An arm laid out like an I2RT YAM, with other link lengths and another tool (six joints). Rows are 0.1 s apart.
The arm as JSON. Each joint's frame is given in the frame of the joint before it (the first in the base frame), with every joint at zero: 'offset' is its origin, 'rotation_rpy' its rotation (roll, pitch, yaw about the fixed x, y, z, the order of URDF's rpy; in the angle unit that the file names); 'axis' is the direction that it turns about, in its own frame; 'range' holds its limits. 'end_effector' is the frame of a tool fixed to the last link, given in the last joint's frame.
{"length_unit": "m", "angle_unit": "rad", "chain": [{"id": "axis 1", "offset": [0.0, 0.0, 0.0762], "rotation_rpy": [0.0, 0.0, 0.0], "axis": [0.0, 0.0, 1.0], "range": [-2.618, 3.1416]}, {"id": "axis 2", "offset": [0.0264, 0.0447, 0.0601], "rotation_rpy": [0.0, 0.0, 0.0], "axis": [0.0, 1.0, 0.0], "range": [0.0, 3.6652]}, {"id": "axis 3", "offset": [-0.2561, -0.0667, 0.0], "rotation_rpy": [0.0, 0.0, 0.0], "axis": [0.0, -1.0, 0.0], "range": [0.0, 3.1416]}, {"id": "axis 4", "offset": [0.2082, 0.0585, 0.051], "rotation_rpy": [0.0, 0.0, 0.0], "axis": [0.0, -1.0, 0.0], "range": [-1.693, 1.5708]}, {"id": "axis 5", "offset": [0.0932, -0.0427, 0.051], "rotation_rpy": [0.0, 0.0, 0.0], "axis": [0.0, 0.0, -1.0], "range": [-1.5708, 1.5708]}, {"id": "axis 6", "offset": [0.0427, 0.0, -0.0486], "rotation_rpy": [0.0, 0.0, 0.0], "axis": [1.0, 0.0, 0.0], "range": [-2.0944, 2.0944]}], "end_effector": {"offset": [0.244, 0.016, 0.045], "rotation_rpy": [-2.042, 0.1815, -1.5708]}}
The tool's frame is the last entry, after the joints.
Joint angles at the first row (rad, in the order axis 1, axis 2, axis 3, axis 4, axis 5, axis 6):
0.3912 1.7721 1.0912 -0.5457 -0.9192 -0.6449
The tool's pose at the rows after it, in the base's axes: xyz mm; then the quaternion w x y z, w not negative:
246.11 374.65 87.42 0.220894 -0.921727 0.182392 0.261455
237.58 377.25 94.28 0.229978 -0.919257 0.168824 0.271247
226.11 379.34 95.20 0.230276 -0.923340 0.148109 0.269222
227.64 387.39 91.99 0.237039 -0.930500 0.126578 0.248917
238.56 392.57 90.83 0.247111 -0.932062 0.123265 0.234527
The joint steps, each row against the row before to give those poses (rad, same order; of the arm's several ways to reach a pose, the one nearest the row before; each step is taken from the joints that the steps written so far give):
0.0004 0.0191 0.0000 -0.0126 -0.0473 -0.0008
0.0026 0.0027 0.0000 -0.0122 -0.0351 -0.0198
0.0130 0.0007 0.0000 -0.0187 -0.0095 -0.0442
0.0195 0.0210 0.0000 0.0576 0.0050 -0.0214
0.0011 0.0206 0.0000 0.0664 0.0007 0.0122

